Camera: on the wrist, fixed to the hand. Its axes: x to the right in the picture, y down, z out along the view.
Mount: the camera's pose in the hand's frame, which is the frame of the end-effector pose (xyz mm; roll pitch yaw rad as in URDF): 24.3 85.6 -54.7 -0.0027 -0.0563 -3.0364
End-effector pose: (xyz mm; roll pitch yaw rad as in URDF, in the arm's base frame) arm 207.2 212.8 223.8 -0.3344 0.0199 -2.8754
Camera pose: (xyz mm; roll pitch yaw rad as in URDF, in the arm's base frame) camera 201.8 146.1 143.6 0.3295 -0.1075 0.3473
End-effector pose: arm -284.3 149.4 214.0 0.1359 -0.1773 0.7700
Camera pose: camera -325.9 237.5 176.4 -0.1181 0.1346 -2.2588
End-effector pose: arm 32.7 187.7 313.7 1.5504 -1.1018 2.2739
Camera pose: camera 31.3 102.1 373.6 -1.4015 1.2014 -0.7052
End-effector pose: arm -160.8 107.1 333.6 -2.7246 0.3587 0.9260
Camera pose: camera -63.6 69.2 339.4 2.7686 -0.3471 -2.3421
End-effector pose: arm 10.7 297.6 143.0 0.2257 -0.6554 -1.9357
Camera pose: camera 85.8 226.0 130.7 -0.1412 0.6191 1.3473
